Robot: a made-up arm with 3 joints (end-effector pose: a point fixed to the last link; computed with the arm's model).
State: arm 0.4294 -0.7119 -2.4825
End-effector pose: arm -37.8 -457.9 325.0 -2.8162 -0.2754 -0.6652
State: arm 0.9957 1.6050 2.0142
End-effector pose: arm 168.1 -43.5 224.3 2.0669 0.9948 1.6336
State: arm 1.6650 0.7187 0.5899
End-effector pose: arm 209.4 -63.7 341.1 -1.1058 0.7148 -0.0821
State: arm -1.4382 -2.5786 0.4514
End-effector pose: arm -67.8 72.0 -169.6 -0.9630 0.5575 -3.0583
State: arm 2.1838 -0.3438 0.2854
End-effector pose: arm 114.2 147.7 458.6 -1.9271 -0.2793 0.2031
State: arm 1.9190 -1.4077 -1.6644
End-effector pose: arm -206.8 107.6 441.5 1.8978 -1.1877 1.1214
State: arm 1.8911 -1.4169 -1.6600
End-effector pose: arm -208.0 95.5 442.1 1.9145 -1.2166 1.1130
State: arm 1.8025 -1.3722 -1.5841
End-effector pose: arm -200.1 55.5 462.7 2.2539 -1.2668 0.8512
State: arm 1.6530 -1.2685 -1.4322
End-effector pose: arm -178.4 -19.9 493.5 3.0102 -1.2579 0.2575
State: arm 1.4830 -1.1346 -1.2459
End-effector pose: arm -144.4 -114.8 509.9 -2.6113 -1.1264 -0.1859
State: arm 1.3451 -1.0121 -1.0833
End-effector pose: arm -108.8 -194.7 505.1 -2.2453 -0.9728 -0.3438
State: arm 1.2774 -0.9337 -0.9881
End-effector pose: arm -84.9 -234.6 497.4 -2.0890 -0.8780 -0.3725
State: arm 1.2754 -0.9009 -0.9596
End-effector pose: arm -75.5 -238.6 499.7 -2.0747 -0.8480 -0.3522
